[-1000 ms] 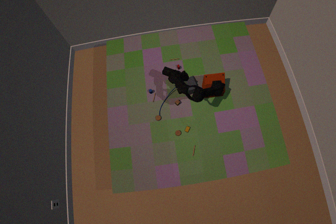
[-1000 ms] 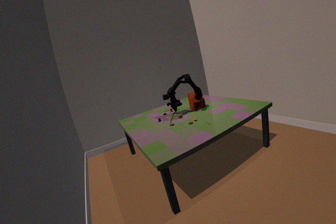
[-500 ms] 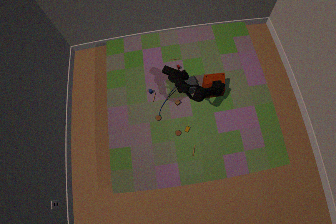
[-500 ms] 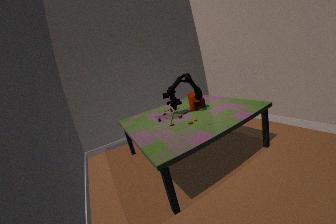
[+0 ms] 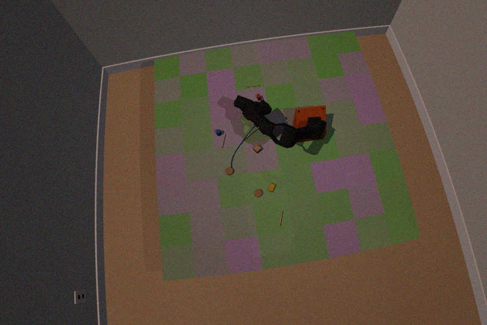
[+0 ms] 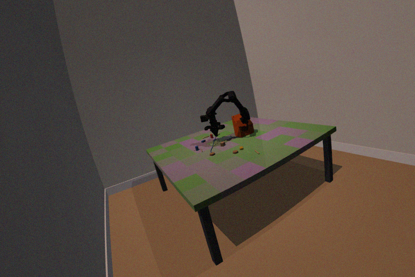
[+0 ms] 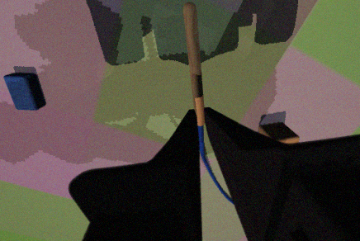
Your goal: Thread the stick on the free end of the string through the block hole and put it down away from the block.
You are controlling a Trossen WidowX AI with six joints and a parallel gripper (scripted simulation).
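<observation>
Now: the thin wooden stick 1 cm behind my gripper tip and 1 cm to the right of it. From my gripper tip the other things lie so: red block 3 cm behind, 18 cm to the right, 4 cm below; then blue block 8 cm ahead, 15 cm to the right, 5 cm below; then wooden block 1 cm ahead, 12 cm to the left, 4 cm below.
</observation>
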